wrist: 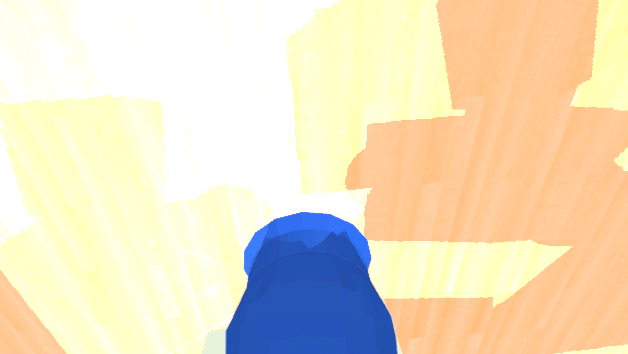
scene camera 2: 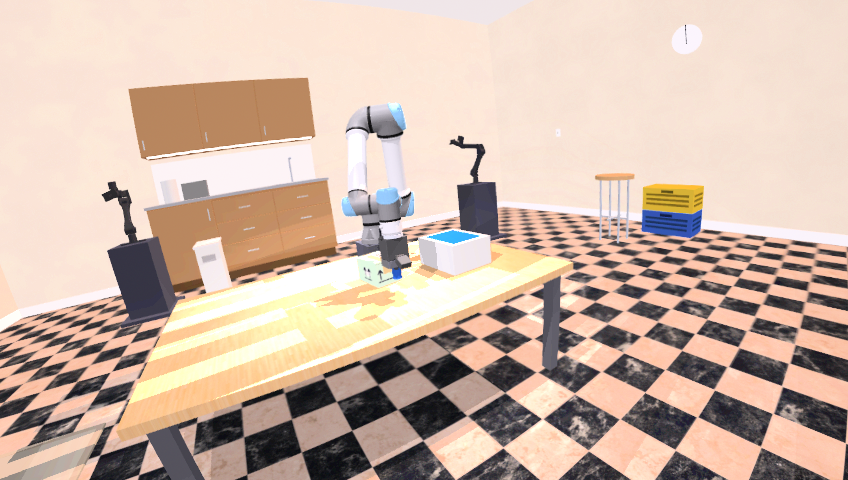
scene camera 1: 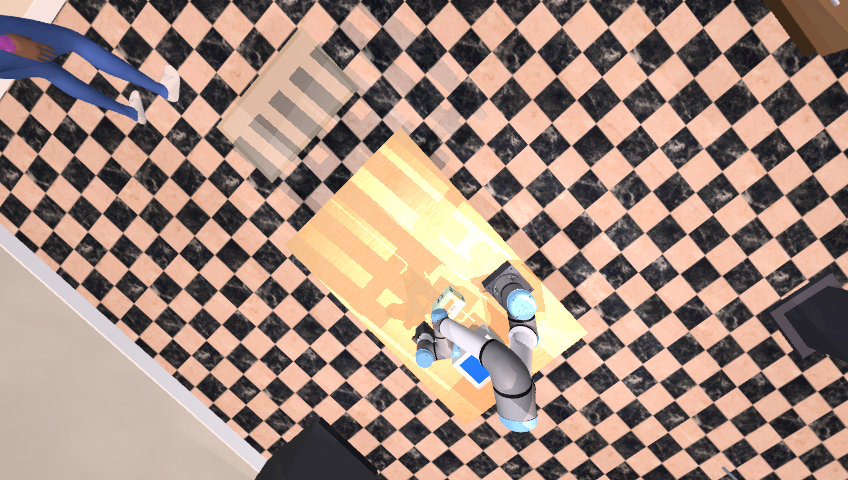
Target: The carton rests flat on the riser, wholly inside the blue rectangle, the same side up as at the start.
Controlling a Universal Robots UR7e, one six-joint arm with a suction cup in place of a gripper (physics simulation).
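A small pale green carton with dark arrows on its sides stands upright on the table. A pale strip of the carton shows low in the wrist view, mostly hidden behind the cup. My blue suction cup is low beside the carton's near side, overlapping the right end of that face in scene camera 2. In the wrist view, table surface shows around its rim, and I see no carton face against it. The white riser stands to the right, with a blue rectangle on top.
The arm arches over the table and partly covers the riser from above. Its dark base is near the table's back edge. A person is at upper left, beyond the table.
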